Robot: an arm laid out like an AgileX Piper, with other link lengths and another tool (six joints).
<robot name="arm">
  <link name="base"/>
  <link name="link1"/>
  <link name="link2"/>
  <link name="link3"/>
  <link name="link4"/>
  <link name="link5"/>
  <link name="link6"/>
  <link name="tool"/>
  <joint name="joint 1" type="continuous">
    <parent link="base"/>
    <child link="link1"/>
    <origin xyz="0 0 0.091"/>
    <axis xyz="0 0 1"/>
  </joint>
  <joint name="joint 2" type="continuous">
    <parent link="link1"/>
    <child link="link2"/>
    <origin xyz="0 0 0"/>
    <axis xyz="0 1 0"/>
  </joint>
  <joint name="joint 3" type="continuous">
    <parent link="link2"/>
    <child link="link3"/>
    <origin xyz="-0.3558 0 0.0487"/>
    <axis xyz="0 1 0"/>
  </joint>
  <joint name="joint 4" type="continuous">
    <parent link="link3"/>
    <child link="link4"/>
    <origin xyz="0.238 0 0.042"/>
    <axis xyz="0.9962 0 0.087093"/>
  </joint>
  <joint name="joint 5" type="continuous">
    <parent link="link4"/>
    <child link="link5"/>
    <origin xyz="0 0 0"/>
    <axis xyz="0 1 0"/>
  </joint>
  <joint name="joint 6" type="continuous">
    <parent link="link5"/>
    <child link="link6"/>
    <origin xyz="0.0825 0 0.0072"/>
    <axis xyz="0.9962 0 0.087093"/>
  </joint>
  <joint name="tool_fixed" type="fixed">
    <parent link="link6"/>
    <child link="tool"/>
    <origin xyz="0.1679 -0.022 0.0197" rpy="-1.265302 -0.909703 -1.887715"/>
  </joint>
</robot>
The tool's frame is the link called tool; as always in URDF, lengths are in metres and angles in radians. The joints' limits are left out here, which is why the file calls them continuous.
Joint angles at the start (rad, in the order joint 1, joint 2, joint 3, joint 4, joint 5, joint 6):
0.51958 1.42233 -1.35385 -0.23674 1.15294 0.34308
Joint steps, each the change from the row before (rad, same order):
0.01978 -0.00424 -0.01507 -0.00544 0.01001 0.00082
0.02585 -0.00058 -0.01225 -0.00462 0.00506 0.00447
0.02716 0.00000 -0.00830 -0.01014 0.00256 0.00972
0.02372 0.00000 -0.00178 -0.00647 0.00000 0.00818
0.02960 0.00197 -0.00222 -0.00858 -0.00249 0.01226
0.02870 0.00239 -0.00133 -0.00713 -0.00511 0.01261
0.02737 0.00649 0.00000 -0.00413 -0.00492 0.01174
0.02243 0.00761 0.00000 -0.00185 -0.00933 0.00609
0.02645 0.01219 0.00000 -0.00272 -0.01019 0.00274
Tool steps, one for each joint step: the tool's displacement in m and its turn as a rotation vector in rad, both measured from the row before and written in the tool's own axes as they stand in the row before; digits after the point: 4 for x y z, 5 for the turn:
0.0000 -0.0055 -0.0060 0.01357 0.00642 -0.01298
-0.0020 -0.0078 -0.0045 0.01633 0.00314 -0.01519
-0.0020 -0.0071 -0.0035 0.01286 0.00556 -0.01447
-0.0034 -0.0059 -0.0020 0.01047 0.00086 -0.01326
-0.0041 -0.0079 -0.0018 0.01344 0.00159 -0.01503
-0.0042 -0.0082 -0.0015 0.01502 0.00117 -0.01338
-0.0055 -0.0082 0.0003 0.01169 -0.00430 -0.01369
-0.0045 -0.0082 0.0012 0.01353 -0.00341 -0.01427
-0.0058 -0.0098 0.0025 0.01329 -0.00595 -0.02271

